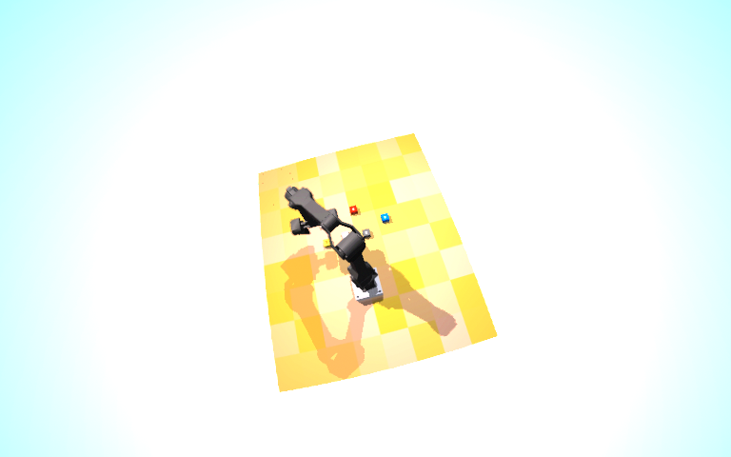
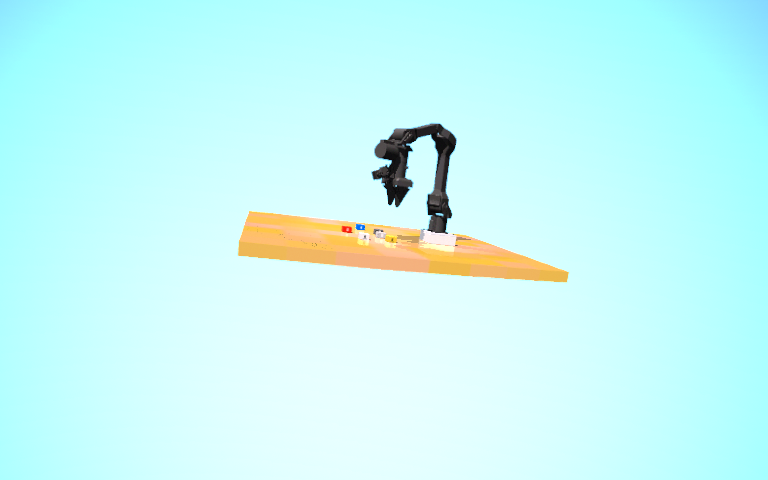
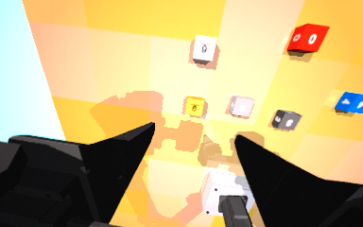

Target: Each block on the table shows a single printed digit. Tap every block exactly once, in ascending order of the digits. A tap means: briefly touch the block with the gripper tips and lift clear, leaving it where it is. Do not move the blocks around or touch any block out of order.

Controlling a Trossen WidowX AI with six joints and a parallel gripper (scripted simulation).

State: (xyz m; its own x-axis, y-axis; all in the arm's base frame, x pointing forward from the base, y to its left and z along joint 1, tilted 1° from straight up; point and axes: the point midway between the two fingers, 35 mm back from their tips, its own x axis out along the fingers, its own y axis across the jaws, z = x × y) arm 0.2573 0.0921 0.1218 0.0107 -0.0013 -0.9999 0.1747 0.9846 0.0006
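My gripper tip is now 9 cm short of the red block, 17 cm to the left of it and 12 cm above it. From my gripper tip the other things lie so: yellow block 1 cm behind, 12 cm below; blue block 1 cm behind, 29 cm to the right, 12 cm below.
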